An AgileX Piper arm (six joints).
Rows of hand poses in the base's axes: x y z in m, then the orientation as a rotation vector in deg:
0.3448, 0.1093, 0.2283, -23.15, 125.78, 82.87
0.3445, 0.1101, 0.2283, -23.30, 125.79, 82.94
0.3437, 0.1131, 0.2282, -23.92, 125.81, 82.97
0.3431, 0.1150, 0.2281, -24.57, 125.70, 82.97
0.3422, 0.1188, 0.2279, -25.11, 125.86, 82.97
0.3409, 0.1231, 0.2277, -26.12, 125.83, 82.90
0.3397, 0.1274, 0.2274, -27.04, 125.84, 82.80
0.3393, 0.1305, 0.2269, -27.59, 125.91, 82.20
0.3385, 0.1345, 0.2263, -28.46, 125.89, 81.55
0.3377, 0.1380, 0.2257, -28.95, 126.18, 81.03
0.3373, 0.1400, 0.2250, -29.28, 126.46, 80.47
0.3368, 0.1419, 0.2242, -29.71, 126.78, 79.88
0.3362, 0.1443, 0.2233, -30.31, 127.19, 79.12
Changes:
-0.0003, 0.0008, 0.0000, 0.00, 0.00, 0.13
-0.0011, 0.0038, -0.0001, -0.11, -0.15, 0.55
-0.0017, 0.0057, -0.0002, -0.18, -0.41, 0.95
-0.0026, 0.0095, -0.0004, -0.37, -0.44, 1.35
-0.0039, 0.0138, -0.0006, -0.59, -0.76, 1.98
-0.0051, 0.0181, -0.0009, -0.82, -1.05, 2.54
-0.0055, 0.0212, -0.0014, -1.27, -1.43, 2.68
-0.0063, 0.0252, -0.0020, -1.77, -1.98, 2.99
-0.0071, 0.0287, -0.0026, -2.28, -2.14, 3.18
-0.0075, 0.0307, -0.0033, -2.77, -2.28, 3.24
-0.0080, 0.0326, -0.0041, -3.32, -2.42, 3.37
-0.0086, 0.0350, -0.0050, -4.03, -2.62, 3.57

